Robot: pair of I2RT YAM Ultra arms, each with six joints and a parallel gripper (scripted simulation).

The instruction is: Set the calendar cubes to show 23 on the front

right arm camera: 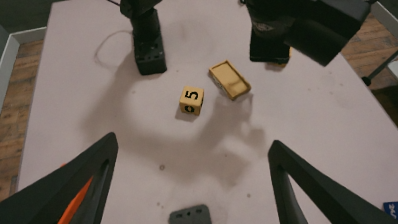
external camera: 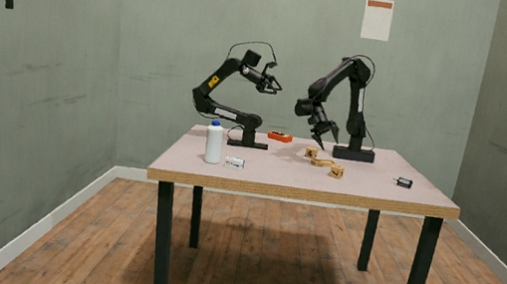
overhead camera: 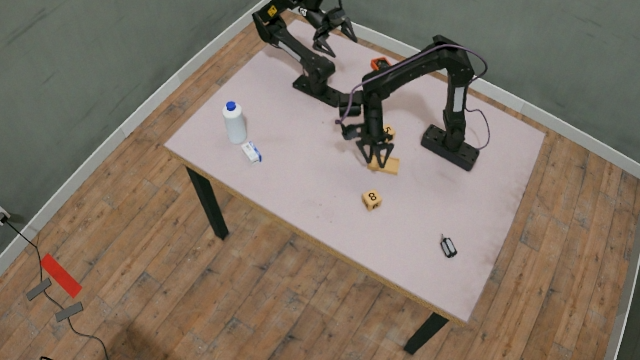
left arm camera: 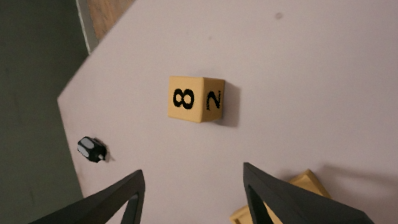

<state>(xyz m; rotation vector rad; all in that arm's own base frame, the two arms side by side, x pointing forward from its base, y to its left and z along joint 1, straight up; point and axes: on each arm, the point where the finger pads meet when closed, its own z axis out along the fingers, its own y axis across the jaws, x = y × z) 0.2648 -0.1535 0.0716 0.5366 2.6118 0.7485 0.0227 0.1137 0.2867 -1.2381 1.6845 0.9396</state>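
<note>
Right now my left hand is 7 cm short of the number cube, 3 cm to the right of it and 9 cm above it. The rest, counted from my left hand: wooden tray (8 cm behind, 10 cm below); then white bottle (7 cm ahead, 48 cm to the right, 3 cm below); then black object (8 cm ahead, 30 cm to the left, 9 cm below).
</note>
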